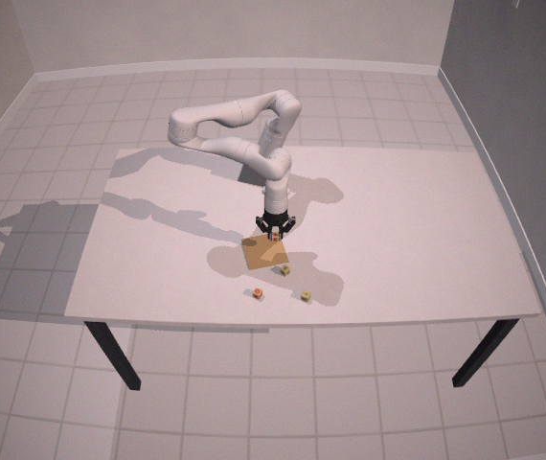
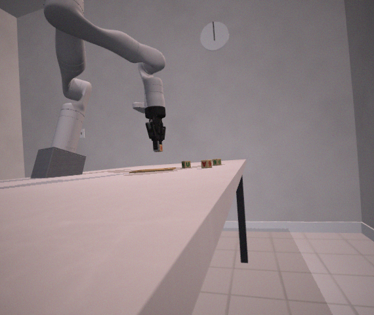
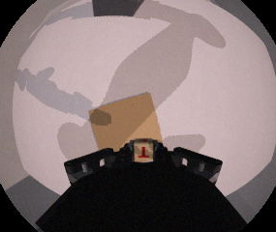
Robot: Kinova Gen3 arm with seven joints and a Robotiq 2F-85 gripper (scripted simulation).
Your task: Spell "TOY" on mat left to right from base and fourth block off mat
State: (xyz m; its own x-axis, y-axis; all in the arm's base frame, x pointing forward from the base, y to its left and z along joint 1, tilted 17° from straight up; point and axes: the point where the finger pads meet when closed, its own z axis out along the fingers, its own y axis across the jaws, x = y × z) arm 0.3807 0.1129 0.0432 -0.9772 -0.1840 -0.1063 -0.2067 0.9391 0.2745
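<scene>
Right now my hand is 1 cm short of the mat, 4 cm to the left of it and 8 cm above it.
</scene>
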